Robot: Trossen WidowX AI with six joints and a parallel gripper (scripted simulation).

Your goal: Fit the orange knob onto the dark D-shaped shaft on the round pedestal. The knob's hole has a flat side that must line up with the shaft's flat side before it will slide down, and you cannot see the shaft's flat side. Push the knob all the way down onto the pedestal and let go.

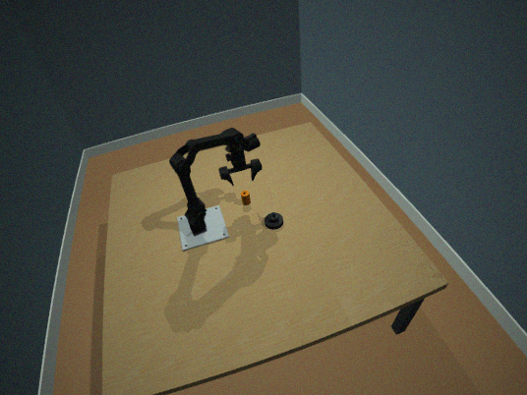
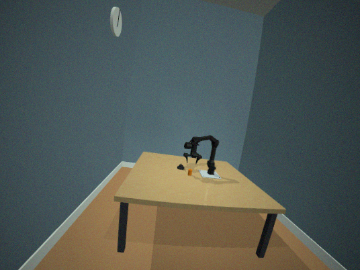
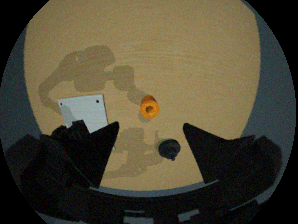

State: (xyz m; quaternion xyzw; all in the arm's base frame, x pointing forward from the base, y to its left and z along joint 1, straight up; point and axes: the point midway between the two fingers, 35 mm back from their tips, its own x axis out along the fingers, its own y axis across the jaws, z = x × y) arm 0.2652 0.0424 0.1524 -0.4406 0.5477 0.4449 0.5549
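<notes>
The orange knob lies 90 mm below my gripper tip. Also, from my gripper tip: dark round pedestal: 190 mm to the right, 90 mm below, 50 mm ahead.
</notes>
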